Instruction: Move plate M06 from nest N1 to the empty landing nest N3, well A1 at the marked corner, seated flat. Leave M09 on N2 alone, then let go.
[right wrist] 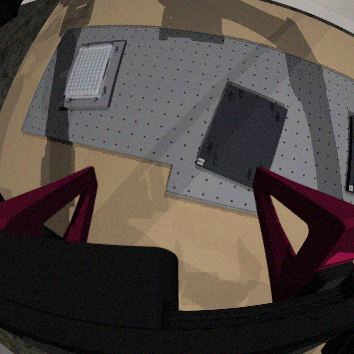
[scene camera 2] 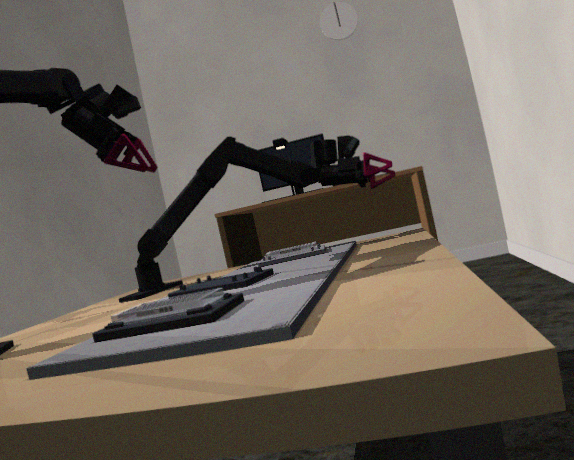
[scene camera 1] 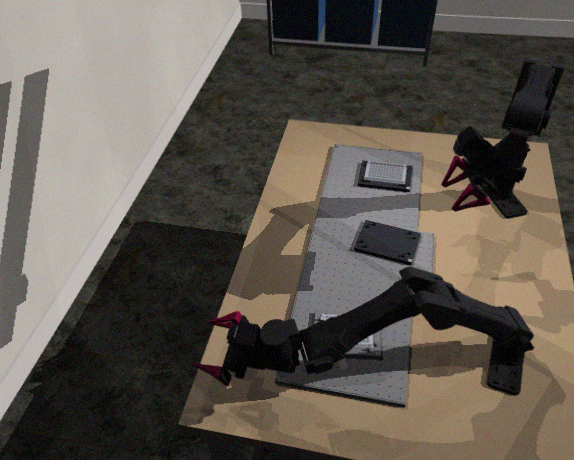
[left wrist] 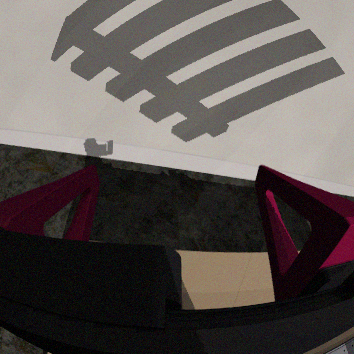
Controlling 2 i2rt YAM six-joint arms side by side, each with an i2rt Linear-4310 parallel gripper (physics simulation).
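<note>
A pale well plate (scene camera 1: 386, 172) (scene camera 2: 170, 306) sits on a dark nest at the top of scene camera 1. Another plate (scene camera 1: 368, 342) (scene camera 2: 295, 251) (right wrist: 90, 71) sits on a nest partly hidden by the left arm in scene camera 1. Their names are unreadable. Between them lies the empty dark nest (scene camera 1: 387, 241) (scene camera 2: 222, 281) (right wrist: 242, 134), turned at an angle, with a white corner mark. My left gripper (scene camera 1: 203, 344) (scene camera 2: 392, 169) (left wrist: 176, 173) is open beyond the board, near the table's left edge. My right gripper (scene camera 1: 448, 197) (scene camera 2: 152, 167) (right wrist: 174, 175) is open, raised to the board's right in scene camera 1.
The nests stand on a grey perforated board (scene camera 1: 332, 270) (scene camera 2: 300, 295) (right wrist: 145, 125) on the wooden table (scene camera 1: 300, 140) (scene camera 2: 400, 310). The left arm (scene camera 1: 360, 320) stretches across the board in scene camera 1. A pale wall (scene camera 1: 100, 100) stands beyond the table.
</note>
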